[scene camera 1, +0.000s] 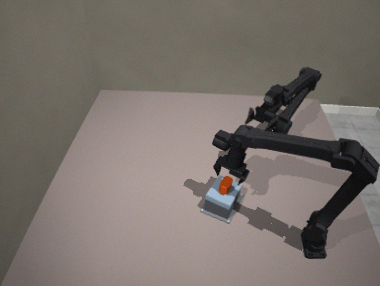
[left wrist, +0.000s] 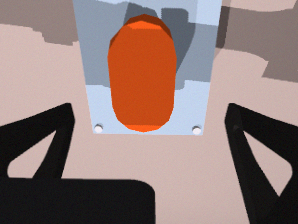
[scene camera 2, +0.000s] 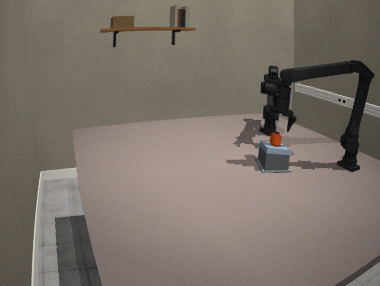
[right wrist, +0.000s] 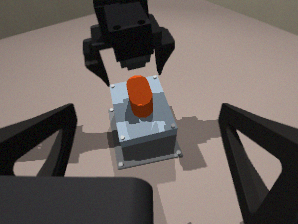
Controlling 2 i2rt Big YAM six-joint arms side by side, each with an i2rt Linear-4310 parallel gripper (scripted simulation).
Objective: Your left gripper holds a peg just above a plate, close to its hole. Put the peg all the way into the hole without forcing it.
Scene:
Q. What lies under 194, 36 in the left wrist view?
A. A plate.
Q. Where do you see an orange peg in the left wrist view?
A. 141, 59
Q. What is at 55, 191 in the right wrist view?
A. My right gripper.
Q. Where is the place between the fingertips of my left gripper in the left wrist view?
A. At 149, 111

